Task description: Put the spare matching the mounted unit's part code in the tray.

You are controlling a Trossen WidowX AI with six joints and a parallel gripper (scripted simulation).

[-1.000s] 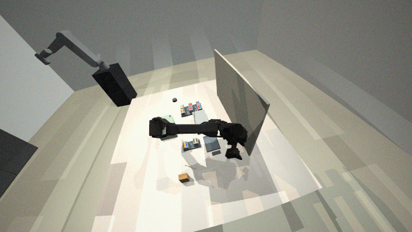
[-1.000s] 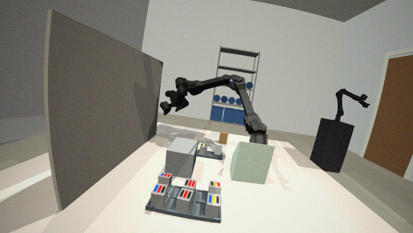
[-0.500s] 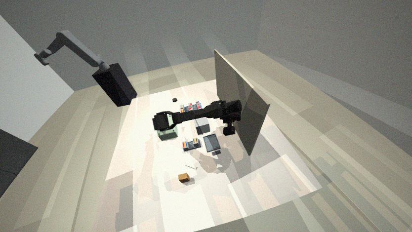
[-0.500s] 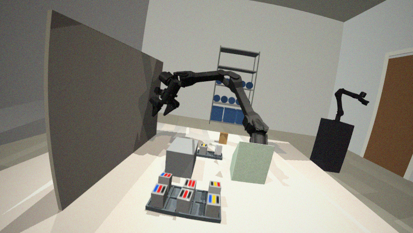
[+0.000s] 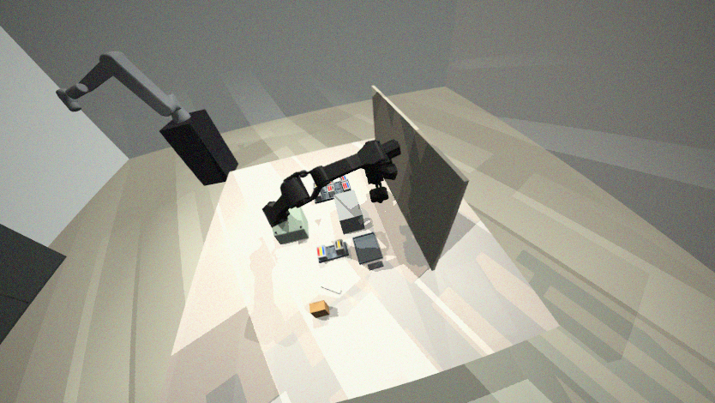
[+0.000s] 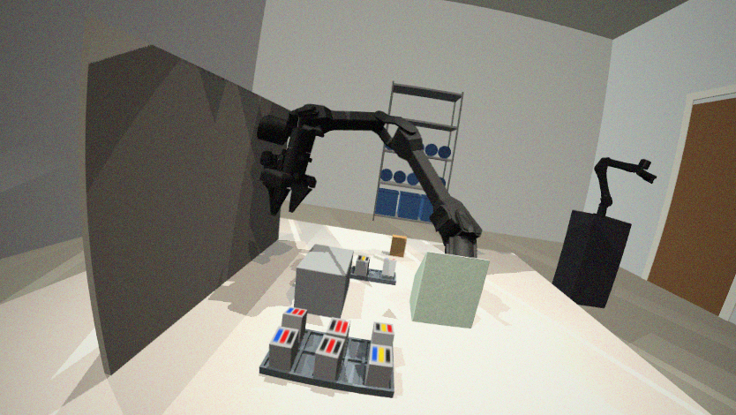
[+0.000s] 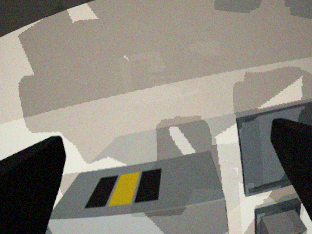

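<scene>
The grey spare block is 19 cm behind my gripper tip, 13 cm to the right of it and 13 cm below it. Round my gripper tip: tall panel (11 cm ahead, 7 cm to the left, 5 cm above); tray (17 cm below, 14 cm to the right, 8 cm behind); grey mounted unit (14 cm behind, 12 cm below, 5 cm to the left).
</scene>
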